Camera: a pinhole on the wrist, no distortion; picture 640 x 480 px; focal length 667.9 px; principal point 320.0 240.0 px. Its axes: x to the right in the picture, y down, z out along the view. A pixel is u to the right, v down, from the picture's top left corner.
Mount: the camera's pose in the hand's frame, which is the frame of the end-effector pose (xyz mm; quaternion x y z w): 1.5 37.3 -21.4 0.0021 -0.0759 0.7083 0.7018
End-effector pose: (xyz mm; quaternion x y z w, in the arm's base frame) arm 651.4 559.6 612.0 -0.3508 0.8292 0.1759 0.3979
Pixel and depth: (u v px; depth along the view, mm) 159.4 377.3 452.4
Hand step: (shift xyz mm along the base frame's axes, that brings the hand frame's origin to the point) 363.8 207.1 -146.0
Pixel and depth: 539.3 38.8 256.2
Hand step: 44.6 184.2 -193.2
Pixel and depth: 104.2 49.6 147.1
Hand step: 72.4 39.6 -99.3
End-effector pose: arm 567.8 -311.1 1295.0 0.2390 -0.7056 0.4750 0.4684
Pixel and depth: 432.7 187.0 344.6
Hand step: -183.7 -269.7 -68.6
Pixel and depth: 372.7 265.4 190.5
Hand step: -85.7 -139.3 -55.2
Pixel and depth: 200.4 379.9 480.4
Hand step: -42.9 -447.6 -132.9
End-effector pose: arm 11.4 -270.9 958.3 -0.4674 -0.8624 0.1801 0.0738
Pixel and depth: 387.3 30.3 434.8
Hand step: -151.0 -10.4 -411.5
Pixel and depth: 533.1 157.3 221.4
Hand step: 0.7 -4.9 -224.0
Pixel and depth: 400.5 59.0 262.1
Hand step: -66.9 -3.1 -246.7
